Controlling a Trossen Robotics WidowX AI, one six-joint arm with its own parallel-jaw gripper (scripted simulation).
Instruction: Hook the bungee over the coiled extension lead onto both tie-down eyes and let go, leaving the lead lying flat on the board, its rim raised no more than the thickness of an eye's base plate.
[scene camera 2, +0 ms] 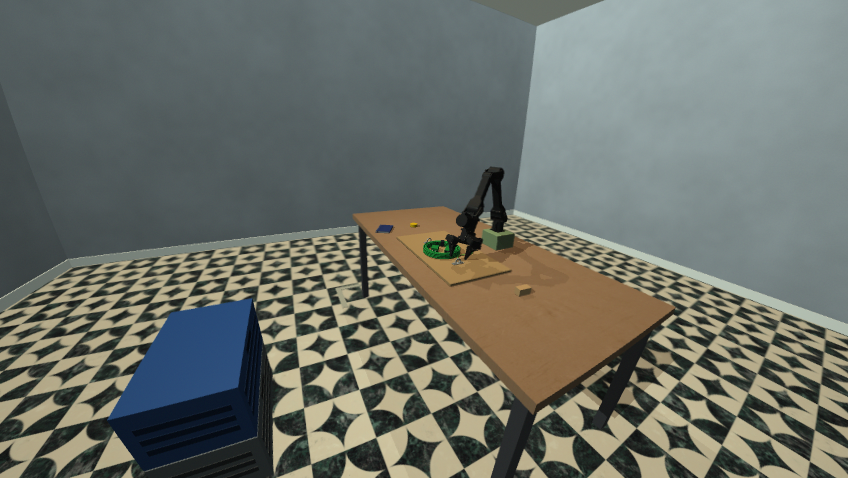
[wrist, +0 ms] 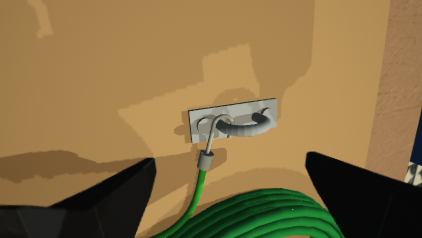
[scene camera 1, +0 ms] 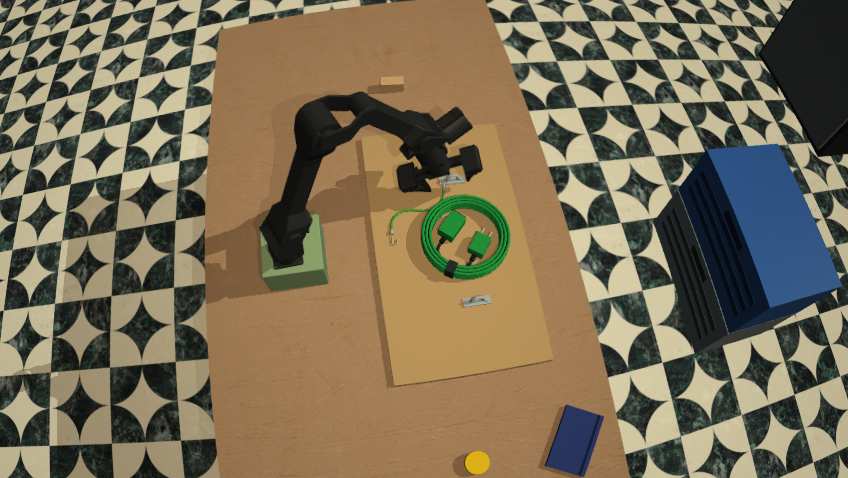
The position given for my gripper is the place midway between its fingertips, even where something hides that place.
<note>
In view: my gripper (scene camera 1: pixel 449 185) and a tie-down eye (wrist: pixel 250 119).
My gripper also shows in the wrist view (wrist: pixel 230 162).
</note>
